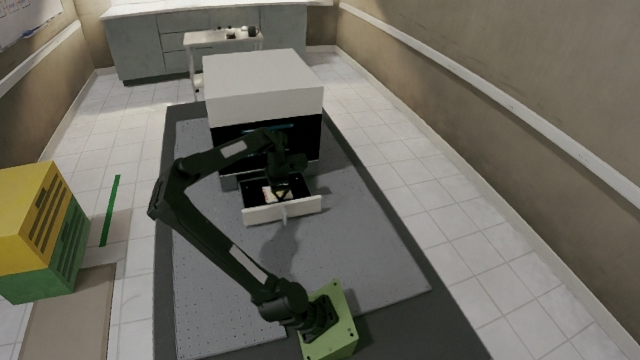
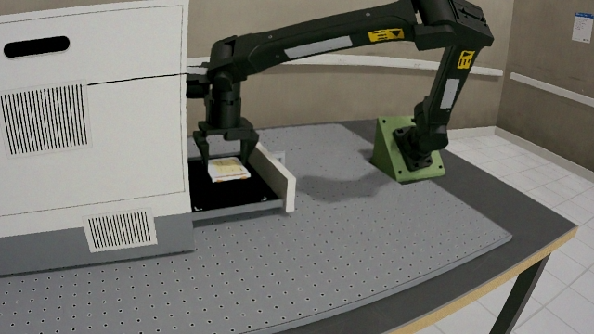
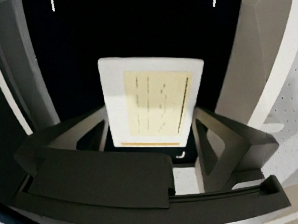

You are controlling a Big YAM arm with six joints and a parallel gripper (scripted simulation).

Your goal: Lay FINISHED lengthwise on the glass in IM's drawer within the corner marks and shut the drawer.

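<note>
Now: the imager drawer 3 cm ahead of my hand and 1 cm below it. From my hand the other things lie so: cassette 1 cm to the left, 1 cm below.
</note>
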